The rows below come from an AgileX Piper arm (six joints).
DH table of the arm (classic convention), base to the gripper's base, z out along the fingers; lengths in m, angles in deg. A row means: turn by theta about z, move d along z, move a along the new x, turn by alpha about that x. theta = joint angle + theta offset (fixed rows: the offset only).
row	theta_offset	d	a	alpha
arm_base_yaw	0	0.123	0	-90
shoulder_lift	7.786	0	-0.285	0
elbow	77.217	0	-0.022	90
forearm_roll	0	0.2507	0	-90
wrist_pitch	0	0	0	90
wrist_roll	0	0.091	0	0
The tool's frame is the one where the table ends.
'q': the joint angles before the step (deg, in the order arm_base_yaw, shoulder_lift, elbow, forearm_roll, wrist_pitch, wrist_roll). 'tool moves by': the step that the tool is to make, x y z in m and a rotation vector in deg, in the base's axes. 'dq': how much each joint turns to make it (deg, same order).
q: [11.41 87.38 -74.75 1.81 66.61 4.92]
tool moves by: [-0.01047 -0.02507 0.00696 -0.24 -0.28 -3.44]
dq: [-4.50 -3.03 1.69 0.00 1.14 -1.06]
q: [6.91 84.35 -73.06 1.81 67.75 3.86]
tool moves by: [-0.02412 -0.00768 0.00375 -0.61 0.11 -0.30]
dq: [-0.89 -4.95 4.04 -0.45 1.10 -0.53]
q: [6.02 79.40 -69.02 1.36 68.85 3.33]
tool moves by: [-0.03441 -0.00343 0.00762 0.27 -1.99 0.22]
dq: [0.00 -7.59 5.07 0.12 0.51 -0.22]
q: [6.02 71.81 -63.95 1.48 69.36 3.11]
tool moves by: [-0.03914 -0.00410 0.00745 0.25 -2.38 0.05]
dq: [0.00 -8.68 4.75 0.00 1.53 -0.01]
